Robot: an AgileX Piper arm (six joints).
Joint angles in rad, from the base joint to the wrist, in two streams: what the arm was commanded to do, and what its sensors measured. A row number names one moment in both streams.
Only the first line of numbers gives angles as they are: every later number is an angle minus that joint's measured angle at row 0.
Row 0, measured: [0.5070 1.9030 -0.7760 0.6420 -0.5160 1.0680]
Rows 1 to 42, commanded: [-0.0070 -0.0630 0.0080 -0.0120 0.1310 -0.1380]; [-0.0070 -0.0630 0.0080 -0.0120 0.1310 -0.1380]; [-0.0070 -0.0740 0.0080 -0.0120 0.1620 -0.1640]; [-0.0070 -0.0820 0.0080 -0.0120 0.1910 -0.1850]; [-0.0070 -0.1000 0.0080 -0.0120 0.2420 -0.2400]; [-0.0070 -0.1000 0.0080 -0.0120 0.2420 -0.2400]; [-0.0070 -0.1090 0.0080 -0.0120 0.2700 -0.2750]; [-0.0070 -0.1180 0.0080 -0.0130 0.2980 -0.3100]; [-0.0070 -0.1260 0.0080 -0.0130 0.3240 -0.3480]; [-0.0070 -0.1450 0.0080 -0.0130 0.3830 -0.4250]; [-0.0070 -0.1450 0.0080 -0.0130 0.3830 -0.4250]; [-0.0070 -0.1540 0.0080 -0.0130 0.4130 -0.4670]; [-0.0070 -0.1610 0.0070 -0.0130 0.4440 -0.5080]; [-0.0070 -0.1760 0.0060 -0.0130 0.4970 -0.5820]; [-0.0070 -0.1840 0.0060 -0.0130 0.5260 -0.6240]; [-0.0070 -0.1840 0.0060 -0.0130 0.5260 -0.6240]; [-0.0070 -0.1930 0.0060 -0.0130 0.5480 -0.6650]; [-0.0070 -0.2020 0.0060 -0.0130 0.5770 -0.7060]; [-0.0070 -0.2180 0.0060 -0.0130 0.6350 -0.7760]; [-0.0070 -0.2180 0.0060 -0.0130 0.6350 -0.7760]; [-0.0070 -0.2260 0.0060 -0.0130 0.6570 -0.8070]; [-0.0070 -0.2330 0.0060 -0.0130 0.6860 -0.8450]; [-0.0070 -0.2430 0.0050 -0.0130 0.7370 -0.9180]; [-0.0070 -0.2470 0.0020 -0.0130 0.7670 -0.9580]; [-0.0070 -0.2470 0.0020 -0.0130 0.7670 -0.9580]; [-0.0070 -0.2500 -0.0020 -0.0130 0.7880 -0.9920]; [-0.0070 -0.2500 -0.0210 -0.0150 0.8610 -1.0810]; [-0.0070 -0.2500 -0.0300 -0.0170 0.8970 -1.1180]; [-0.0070 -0.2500 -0.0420 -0.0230 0.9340 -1.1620]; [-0.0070 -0.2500 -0.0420 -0.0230 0.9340 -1.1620]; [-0.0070 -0.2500 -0.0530 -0.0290 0.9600 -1.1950]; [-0.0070 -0.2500 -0.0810 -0.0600 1.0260 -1.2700]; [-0.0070 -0.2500 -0.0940 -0.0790 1.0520 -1.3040]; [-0.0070 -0.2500 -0.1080 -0.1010 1.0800 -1.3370]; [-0.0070 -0.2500 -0.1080 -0.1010 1.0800 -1.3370]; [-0.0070 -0.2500 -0.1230 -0.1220 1.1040 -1.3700]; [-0.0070 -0.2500 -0.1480 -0.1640 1.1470 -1.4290]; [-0.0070 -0.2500 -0.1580 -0.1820 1.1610 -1.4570]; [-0.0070 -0.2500 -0.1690 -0.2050 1.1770 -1.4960]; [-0.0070 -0.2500 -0.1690 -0.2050 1.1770 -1.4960]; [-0.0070 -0.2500 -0.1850 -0.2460 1.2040 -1.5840]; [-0.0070 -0.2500 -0.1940 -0.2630 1.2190 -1.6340]
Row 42, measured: [0.0000 -0.2420 -0.1710 -0.2040 1.1660 -1.4940]
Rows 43 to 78, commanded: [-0.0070 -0.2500 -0.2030 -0.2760 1.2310 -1.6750]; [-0.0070 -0.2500 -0.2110 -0.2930 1.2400 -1.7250]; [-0.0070 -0.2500 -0.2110 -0.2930 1.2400 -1.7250]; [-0.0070 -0.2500 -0.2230 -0.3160 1.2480 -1.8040]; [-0.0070 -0.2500 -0.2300 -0.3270 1.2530 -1.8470]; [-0.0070 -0.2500 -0.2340 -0.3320 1.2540 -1.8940]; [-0.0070 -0.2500 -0.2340 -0.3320 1.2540 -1.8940]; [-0.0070 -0.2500 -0.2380 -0.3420 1.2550 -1.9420]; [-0.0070 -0.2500 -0.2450 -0.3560 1.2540 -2.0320]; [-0.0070 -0.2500 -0.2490 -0.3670 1.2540 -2.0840]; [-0.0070 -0.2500 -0.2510 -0.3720 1.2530 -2.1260]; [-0.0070 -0.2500 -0.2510 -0.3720 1.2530 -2.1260]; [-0.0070 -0.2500 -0.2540 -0.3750 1.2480 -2.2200]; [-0.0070 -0.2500 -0.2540 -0.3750 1.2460 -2.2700]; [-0.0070 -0.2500 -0.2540 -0.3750 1.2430 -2.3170]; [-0.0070 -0.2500 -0.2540 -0.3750 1.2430 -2.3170]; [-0.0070 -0.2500 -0.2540 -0.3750 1.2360 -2.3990]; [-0.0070 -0.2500 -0.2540 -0.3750 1.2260 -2.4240]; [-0.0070 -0.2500 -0.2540 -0.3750 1.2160 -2.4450]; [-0.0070 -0.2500 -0.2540 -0.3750 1.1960 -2.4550]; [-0.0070 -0.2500 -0.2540 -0.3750 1.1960 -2.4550]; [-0.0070 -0.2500 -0.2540 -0.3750 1.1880 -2.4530]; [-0.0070 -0.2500 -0.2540 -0.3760 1.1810 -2.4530]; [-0.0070 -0.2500 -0.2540 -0.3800 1.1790 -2.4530]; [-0.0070 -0.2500 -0.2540 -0.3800 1.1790 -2.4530]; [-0.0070 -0.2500 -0.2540 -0.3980 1.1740 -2.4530]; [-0.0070 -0.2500 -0.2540 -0.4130 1.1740 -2.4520]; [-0.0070 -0.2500 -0.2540 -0.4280 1.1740 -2.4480]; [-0.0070 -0.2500 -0.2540 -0.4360 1.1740 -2.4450]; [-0.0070 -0.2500 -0.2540 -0.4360 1.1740 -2.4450]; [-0.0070 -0.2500 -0.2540 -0.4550 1.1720 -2.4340]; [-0.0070 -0.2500 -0.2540 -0.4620 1.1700 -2.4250]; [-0.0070 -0.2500 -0.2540 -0.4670 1.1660 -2.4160]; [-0.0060 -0.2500 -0.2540 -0.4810 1.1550 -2.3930]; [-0.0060 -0.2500 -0.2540 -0.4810 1.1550 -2.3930]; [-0.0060 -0.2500 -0.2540 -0.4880 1.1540 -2.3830]
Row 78, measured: [0.0000 -0.2420 -0.2490 -0.4680 1.1620 -2.4120]
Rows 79 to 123, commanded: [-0.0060 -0.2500 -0.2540 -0.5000 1.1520 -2.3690]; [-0.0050 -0.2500 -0.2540 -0.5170 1.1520 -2.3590]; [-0.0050 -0.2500 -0.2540 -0.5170 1.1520 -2.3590]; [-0.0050 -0.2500 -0.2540 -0.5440 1.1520 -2.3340]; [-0.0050 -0.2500 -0.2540 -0.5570 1.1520 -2.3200]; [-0.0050 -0.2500 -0.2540 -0.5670 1.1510 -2.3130]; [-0.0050 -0.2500 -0.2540 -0.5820 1.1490 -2.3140]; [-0.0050 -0.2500 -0.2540 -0.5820 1.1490 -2.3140]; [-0.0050 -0.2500 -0.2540 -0.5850 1.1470 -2.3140]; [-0.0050 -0.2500 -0.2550 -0.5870 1.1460 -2.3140]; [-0.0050 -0.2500 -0.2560 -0.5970 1.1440 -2.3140]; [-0.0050 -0.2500 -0.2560 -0.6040 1.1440 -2.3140]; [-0.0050 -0.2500 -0.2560 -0.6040 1.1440 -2.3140]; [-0.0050 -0.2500 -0.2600 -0.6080 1.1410 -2.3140]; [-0.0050 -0.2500 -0.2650 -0.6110 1.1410 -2.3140]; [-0.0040 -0.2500 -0.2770 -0.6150 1.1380 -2.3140]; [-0.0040 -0.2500 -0.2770 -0.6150 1.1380 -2.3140]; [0.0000 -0.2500 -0.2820 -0.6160 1.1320 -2.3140]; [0.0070 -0.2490 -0.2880 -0.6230 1.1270 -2.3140]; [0.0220 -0.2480 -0.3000 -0.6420 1.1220 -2.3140]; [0.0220 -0.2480 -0.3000 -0.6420 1.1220 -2.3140]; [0.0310 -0.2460 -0.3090 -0.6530 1.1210 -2.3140]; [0.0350 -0.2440 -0.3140 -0.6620 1.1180 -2.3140]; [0.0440 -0.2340 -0.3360 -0.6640 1.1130 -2.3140]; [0.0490 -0.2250 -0.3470 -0.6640 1.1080 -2.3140]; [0.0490 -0.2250 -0.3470 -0.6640 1.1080 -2.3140]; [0.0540 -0.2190 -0.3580 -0.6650 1.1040 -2.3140]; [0.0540 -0.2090 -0.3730 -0.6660 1.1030 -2.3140]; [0.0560 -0.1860 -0.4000 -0.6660 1.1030 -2.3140]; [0.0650 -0.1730 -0.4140 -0.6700 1.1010 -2.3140]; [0.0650 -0.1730 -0.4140 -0.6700 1.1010 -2.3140]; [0.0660 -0.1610 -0.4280 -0.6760 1.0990 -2.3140]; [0.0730 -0.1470 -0.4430 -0.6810 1.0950 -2.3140]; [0.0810 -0.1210 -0.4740 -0.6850 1.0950 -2.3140]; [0.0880 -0.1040 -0.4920 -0.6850 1.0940 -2.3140]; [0.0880 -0.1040 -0.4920 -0.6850 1.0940 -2.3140]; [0.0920 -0.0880 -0.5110 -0.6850 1.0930 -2.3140]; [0.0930 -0.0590 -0.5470 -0.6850 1.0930 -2.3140]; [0.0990 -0.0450 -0.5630 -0.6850 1.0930 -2.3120]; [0.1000 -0.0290 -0.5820 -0.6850 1.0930 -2.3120]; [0.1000 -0.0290 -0.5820 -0.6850 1.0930 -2.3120]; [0.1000 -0.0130 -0.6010 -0.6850 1.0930 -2.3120]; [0.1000 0.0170 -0.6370 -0.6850 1.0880 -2.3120]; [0.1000 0.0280 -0.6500 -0.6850 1.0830 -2.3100]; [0.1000 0.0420 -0.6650 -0.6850 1.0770 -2.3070]
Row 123, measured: [0.0960 0.0110 -0.6260 -0.6800 1.0890 -2.3200]
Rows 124 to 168, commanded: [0.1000 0.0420 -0.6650 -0.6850 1.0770 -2.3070]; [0.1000 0.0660 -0.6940 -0.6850 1.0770 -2.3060]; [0.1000 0.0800 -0.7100 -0.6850 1.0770 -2.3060]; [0.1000 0.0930 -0.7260 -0.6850 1.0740 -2.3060]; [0.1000 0.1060 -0.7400 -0.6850 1.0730 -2.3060]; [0.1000 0.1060 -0.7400 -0.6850 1.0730 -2.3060]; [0.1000 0.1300 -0.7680 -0.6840 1.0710 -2.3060]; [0.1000 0.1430 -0.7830 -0.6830 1.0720 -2.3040]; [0.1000 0.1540 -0.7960 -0.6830 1.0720 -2.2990]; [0.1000 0.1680 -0.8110 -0.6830 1.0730 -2.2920]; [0.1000 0.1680 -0.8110 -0.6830 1.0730 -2.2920]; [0.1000 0.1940 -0.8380 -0.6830 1.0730 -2.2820]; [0.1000 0.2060 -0.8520 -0.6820 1.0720 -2.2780]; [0.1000 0.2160 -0.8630 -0.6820 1.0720 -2.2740]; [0.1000 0.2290 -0.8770 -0.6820 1.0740 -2.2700]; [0.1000 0.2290 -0.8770 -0.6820 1.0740 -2.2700]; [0.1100 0.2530 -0.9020 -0.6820 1.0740 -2.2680]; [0.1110 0.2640 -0.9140 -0.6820 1.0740 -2.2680]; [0.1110 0.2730 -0.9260 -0.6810 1.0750 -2.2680]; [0.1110 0.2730 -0.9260 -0.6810 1.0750 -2.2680]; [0.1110 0.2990 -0.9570 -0.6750 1.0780 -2.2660]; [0.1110 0.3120 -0.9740 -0.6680 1.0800 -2.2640]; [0.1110 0.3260 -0.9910 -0.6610 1.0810 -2.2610]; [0.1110 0.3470 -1.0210 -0.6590 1.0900 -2.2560]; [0.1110 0.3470 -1.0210 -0.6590 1.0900 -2.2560]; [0.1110 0.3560 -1.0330 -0.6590 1.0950 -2.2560]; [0.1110 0.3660 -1.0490 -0.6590 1.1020 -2.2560]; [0.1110 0.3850 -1.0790 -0.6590 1.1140 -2.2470]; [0.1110 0.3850 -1.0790 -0.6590 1.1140 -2.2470]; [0.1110 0.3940 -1.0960 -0.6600 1.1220 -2.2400]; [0.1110 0.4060 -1.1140 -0.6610 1.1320 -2.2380]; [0.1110 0.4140 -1.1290 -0.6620 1.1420 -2.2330]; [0.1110 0.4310 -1.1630 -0.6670 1.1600 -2.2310]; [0.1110 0.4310 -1.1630 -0.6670 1.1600 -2.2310]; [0.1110 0.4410 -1.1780 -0.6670 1.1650 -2.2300]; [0.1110 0.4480 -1.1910 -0.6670 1.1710 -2.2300]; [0.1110 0.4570 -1.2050 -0.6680 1.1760 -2.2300]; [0.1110 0.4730 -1.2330 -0.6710 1.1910 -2.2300]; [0.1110 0.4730 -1.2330 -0.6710 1.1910 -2.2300]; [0.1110 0.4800 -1.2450 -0.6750 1.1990 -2.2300]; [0.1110 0.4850 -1.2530 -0.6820 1.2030 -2.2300]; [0.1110 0.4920 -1.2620 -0.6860 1.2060 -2.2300]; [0.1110 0.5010 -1.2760 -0.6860 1.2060 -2.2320]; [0.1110 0.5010 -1.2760 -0.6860 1.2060 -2.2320]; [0.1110 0.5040 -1.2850 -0.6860 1.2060 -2.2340]
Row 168, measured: [0.1080 0.4950 -1.2620 -0.6770 1.1960 -2.2380]
